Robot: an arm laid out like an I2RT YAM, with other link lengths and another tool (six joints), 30 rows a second.
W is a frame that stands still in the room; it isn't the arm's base.
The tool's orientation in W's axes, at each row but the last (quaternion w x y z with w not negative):
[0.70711, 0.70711, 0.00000, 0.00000]
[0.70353, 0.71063, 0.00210, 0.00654]
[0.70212, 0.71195, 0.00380, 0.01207]
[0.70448, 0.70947, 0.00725, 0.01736]
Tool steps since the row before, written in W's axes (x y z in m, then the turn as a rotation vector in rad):
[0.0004, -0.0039, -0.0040, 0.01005, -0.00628, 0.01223]
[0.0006, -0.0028, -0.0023, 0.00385, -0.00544, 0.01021]
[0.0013, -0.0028, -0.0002, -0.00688, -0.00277, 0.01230]
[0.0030, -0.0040, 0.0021, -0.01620, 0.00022, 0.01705]
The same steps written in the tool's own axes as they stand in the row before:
[0.0004, -0.0040, 0.0039, 0.01005, 0.01223, 0.00628]
[0.0006, -0.0023, 0.0028, 0.00385, 0.01024, 0.00538]
[0.0012, -0.0002, 0.0028, -0.00679, 0.01242, 0.00244]
[0.0029, 0.0021, 0.0041, -0.01594, 0.01728, -0.00090]

